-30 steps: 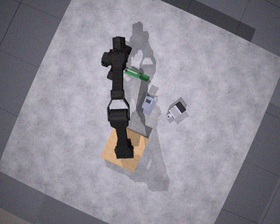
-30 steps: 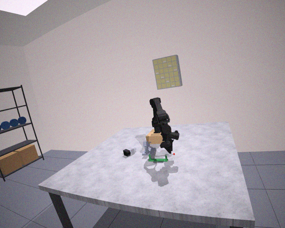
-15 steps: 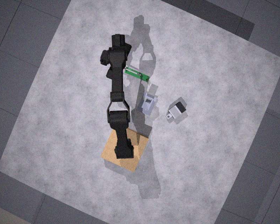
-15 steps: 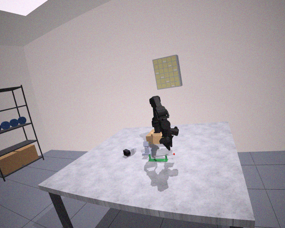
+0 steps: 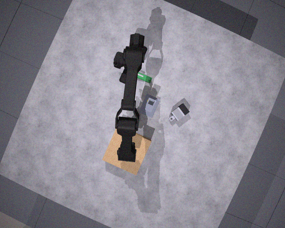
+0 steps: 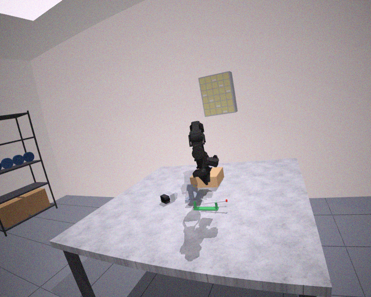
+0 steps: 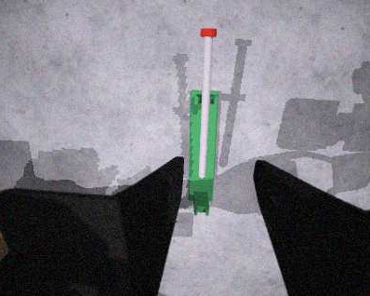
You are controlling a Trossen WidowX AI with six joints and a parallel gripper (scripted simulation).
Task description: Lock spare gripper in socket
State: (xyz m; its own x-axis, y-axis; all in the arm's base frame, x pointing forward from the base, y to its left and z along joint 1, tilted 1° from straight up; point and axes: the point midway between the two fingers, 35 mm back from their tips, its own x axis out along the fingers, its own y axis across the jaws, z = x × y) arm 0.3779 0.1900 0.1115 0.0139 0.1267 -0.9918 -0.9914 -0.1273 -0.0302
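Now: gripper tip 40 mm to the left of the green cradle and 130 mm above it. Also, from my gripper tip: socket mount (100 mm behind, 160 mm to the right, 100 mm below); spare gripper (70 mm behind, 320 mm to the right, 130 mm below).
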